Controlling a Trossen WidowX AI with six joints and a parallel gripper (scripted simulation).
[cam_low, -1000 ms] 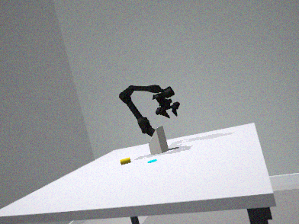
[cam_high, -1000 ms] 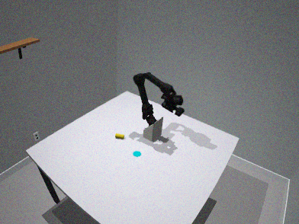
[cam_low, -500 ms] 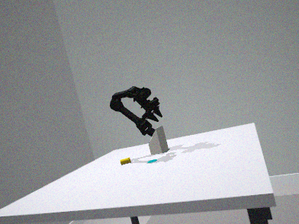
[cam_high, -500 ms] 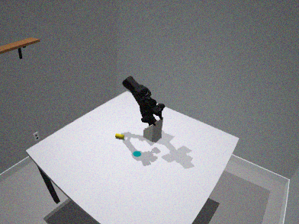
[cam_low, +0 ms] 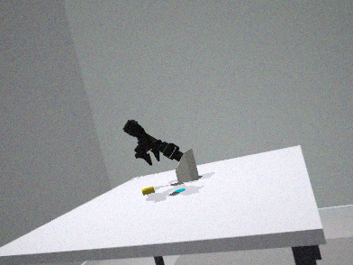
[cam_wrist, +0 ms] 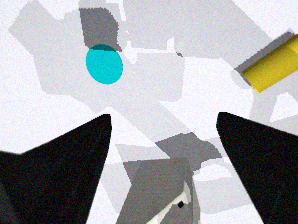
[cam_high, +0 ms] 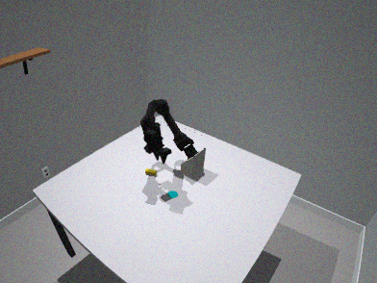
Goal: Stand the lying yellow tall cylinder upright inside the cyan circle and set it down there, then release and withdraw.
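Now: the yellow cylinder 150 mm below my gripper tip, 100 mm to the right of it and 20 mm behind it. The rest, counted from my gripper tip: cyan circle 160 mm below, 120 mm to the left, 30 mm ahead.
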